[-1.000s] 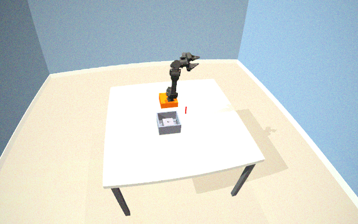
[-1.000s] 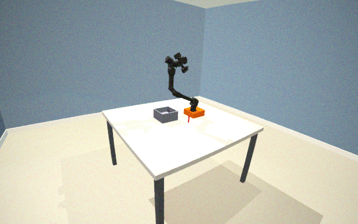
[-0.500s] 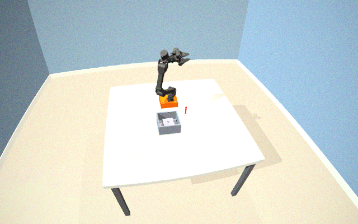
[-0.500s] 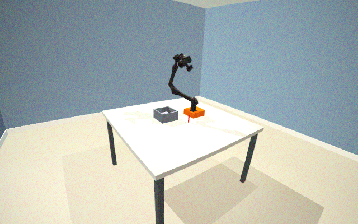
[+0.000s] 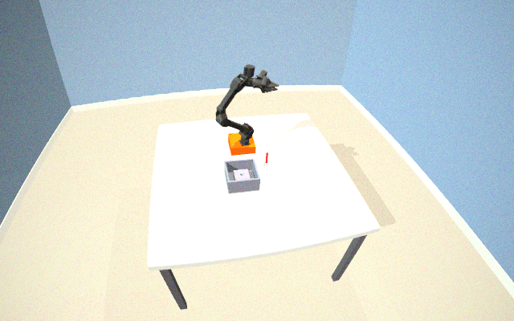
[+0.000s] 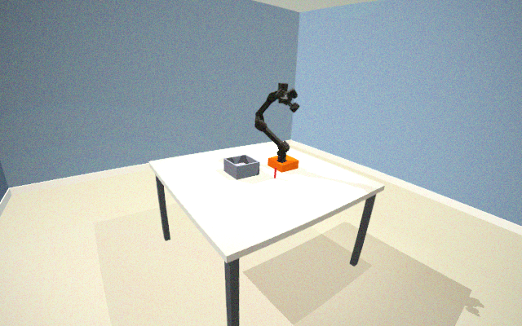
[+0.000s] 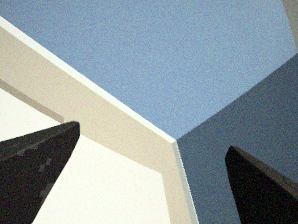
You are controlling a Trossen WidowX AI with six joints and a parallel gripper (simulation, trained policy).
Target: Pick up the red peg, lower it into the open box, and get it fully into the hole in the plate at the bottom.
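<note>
Right now the red peg is 480 mm below my gripper tip, 60 mm to the right of it and 50 mm ahead of it. Also, from my gripper tip: grey box (500 mm below, 280 mm to the right, 170 mm ahead); pale plate (480 mm below, 280 mm to the right, 170 mm ahead).
</note>
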